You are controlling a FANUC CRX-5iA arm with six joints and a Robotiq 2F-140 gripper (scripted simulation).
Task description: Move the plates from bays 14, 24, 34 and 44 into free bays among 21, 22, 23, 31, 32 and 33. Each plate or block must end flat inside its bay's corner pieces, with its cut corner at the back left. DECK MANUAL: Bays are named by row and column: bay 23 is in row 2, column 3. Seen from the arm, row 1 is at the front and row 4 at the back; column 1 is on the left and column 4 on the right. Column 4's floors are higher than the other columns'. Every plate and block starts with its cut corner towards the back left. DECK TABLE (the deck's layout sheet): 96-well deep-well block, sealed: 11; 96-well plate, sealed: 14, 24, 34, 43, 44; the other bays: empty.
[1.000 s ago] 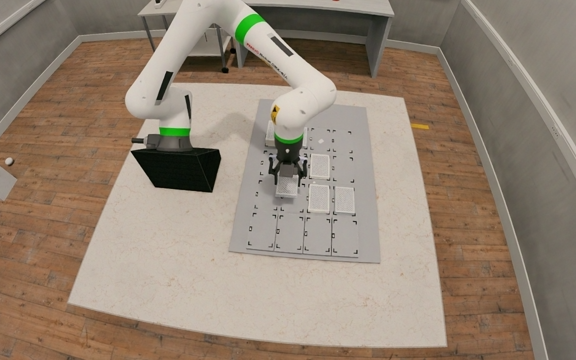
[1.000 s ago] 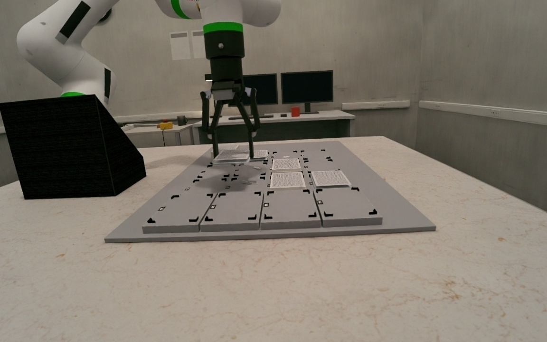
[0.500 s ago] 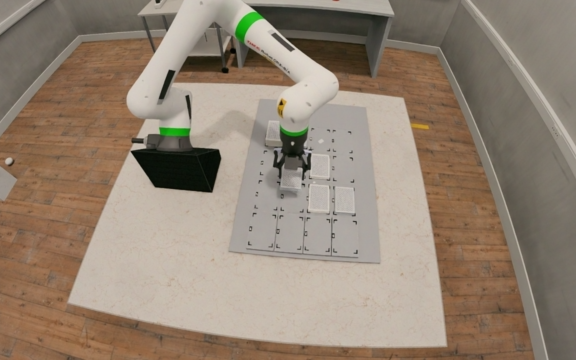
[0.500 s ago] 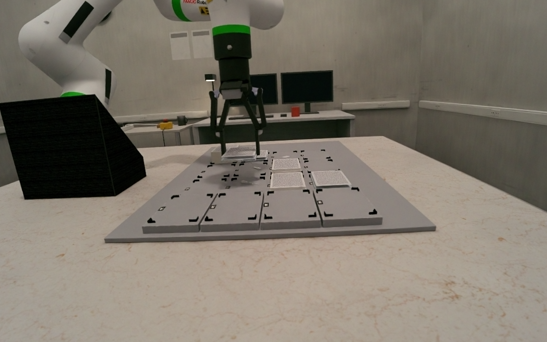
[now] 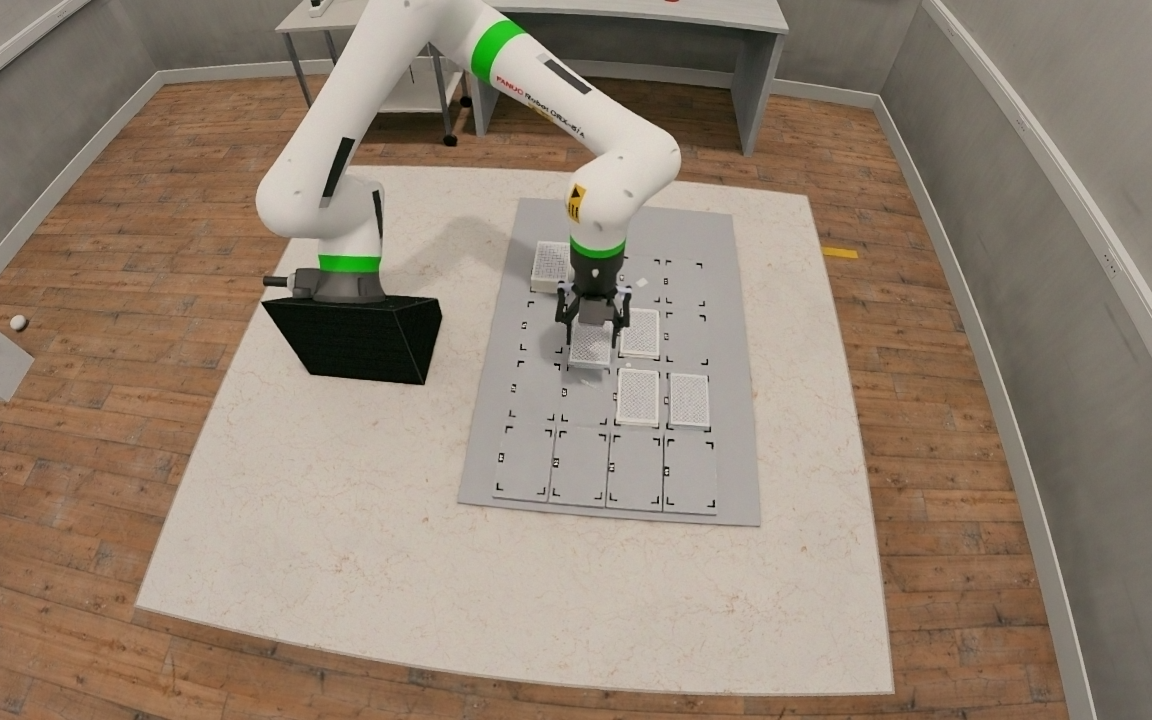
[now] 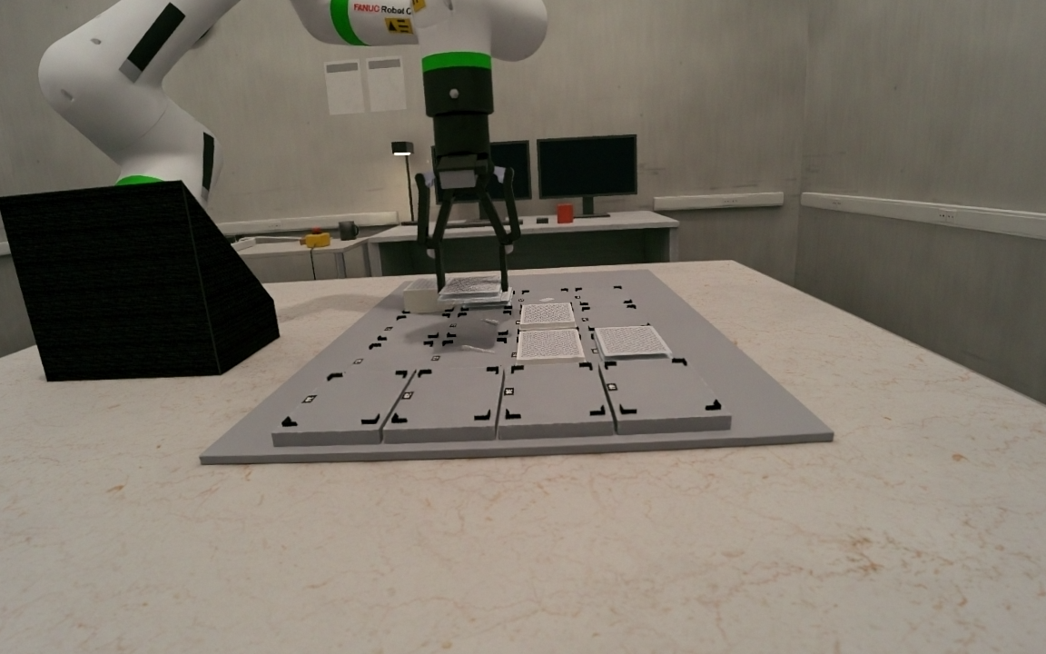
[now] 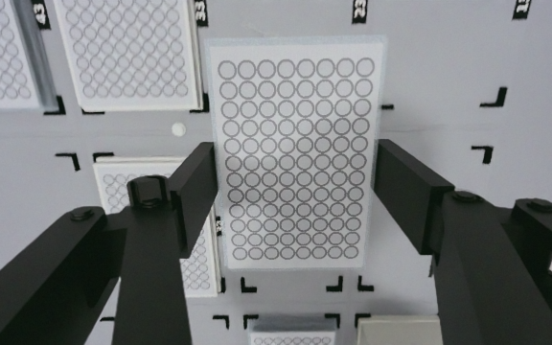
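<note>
Now: hand 23 cm to the right of the white square, 12 cm short of it and 10 cm above it. The rest, counted from my hand: white peg (10 cm below, 8 cm ahead, 1 cm to the right); white deep-well block (24 cm to the left, 10 cm behind, 8 cm below); white stray piece (9 cm below, 8 cm to the left, 1 cm ahead).
</note>
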